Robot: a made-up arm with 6 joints. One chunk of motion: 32 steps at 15 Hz.
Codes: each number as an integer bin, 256 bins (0 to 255) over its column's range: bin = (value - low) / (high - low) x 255, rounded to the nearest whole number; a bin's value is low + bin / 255 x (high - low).
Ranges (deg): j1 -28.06..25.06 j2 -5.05..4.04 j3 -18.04..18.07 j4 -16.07..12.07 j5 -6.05..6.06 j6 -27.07..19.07
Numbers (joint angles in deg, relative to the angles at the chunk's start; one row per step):
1: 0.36 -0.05 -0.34 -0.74 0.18 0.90
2: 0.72 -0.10 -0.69 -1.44 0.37 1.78
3: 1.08 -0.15 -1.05 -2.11 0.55 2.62
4: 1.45 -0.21 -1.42 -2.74 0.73 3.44
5: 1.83 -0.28 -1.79 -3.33 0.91 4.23
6: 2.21 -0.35 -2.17 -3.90 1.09 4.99
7: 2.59 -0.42 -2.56 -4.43 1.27 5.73
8: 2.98 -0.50 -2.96 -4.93 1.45 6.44
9: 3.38 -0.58 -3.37 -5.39 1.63 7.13
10: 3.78 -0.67 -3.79 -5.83 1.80 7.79
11: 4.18 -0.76 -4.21 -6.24 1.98 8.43
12: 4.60 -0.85 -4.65 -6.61 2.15 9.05
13: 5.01 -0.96 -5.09 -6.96 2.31 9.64
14: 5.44 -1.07 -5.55 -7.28 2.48 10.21
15: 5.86 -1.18 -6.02 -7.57 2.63 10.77
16: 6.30 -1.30 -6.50 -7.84 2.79 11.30
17: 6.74 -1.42 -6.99 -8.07 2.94 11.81
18: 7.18 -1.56 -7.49 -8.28 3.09 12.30
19: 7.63 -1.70 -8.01 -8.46 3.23 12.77
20: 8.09 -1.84 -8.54 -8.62 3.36 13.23
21: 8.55 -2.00 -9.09 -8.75 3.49 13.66
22: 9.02 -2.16 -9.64 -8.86 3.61 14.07
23: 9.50 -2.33 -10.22 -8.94 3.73 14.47
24: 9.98 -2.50 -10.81 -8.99 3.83 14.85
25: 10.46 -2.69 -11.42 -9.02 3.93 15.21
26: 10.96 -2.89 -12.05 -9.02 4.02 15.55
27: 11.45 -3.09 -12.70 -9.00 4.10 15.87
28: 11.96 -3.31 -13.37 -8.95 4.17 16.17
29: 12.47 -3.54 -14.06 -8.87 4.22 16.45
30: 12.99 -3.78 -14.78 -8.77 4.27 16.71
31: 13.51 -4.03 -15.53 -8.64 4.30 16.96
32: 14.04 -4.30 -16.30 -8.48 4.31 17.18
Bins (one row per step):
1: 136 140 125 139 131 155
2: 138 139 123 133 135 159
3: 140 137 120 127 139 164
4: 142 136 117 121 143 169
5: 143 134 115 115 147 173
6: 145 132 112 110 150 177
7: 147 130 109 105 154 181
8: 149 128 106 101 158 185
9: 151 125 104 97 162 189
10: 153 123 101 93 165 193
11: 155 120 98 89 169 196
12: 157 118 95 86 173 200
13: 159 115 91 83 176 203
14: 161 112 88 80 180 206
15: 163 109 85 77 183 209
16: 165 105 81 75 186 212
17: 167 102 78 72 189 215
18: 169 98 75 71 192 218
19: 171 94 71 69 195 220
20: 174 90 67 68 198 223
21: 176 86 63 66 201 225
22: 178 81 59 65 203 227
23: 180 76 55 65 206 230
24: 183 72 51 64 208 232
25: 185 66 47 64 210 234
26: 187 61 42 64 212 236
27: 190 55 38 64 214 237
28: 192 49 33 65 215 239
29: 195 42 28 65 216 241
30: 197 36 23 66 217 242
31: 200 29 18 67 218 243
32: 202 21 12 69 218 245

